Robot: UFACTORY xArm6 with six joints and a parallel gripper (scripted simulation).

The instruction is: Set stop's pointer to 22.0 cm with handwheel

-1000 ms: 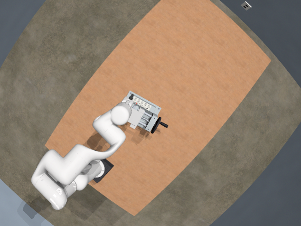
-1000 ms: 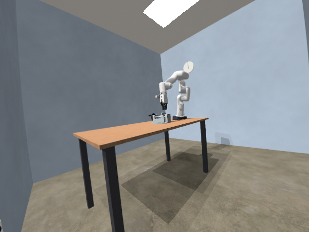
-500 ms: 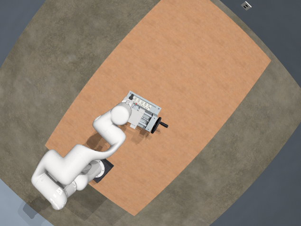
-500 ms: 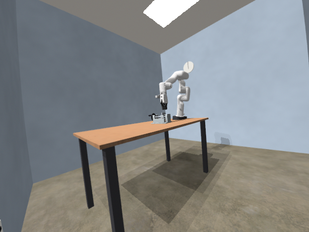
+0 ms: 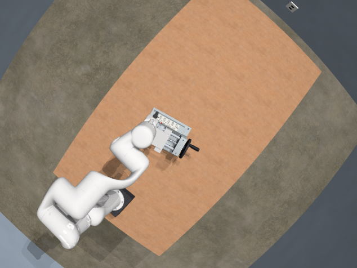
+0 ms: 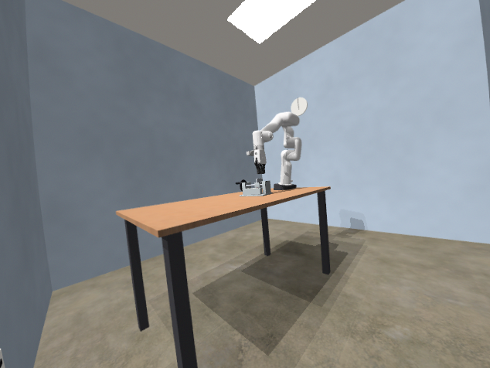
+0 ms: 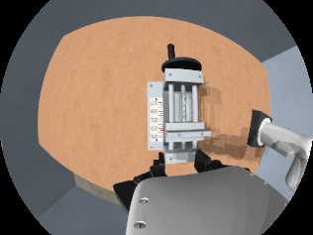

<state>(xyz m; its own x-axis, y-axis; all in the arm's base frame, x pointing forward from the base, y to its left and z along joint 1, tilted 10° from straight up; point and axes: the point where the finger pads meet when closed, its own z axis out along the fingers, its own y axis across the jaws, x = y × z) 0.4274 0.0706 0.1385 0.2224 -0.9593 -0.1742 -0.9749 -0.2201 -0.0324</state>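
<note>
Now: the handwheel 19 cm to the right of my hand, 8 cm below it and 4 cm ahead of it.
</note>
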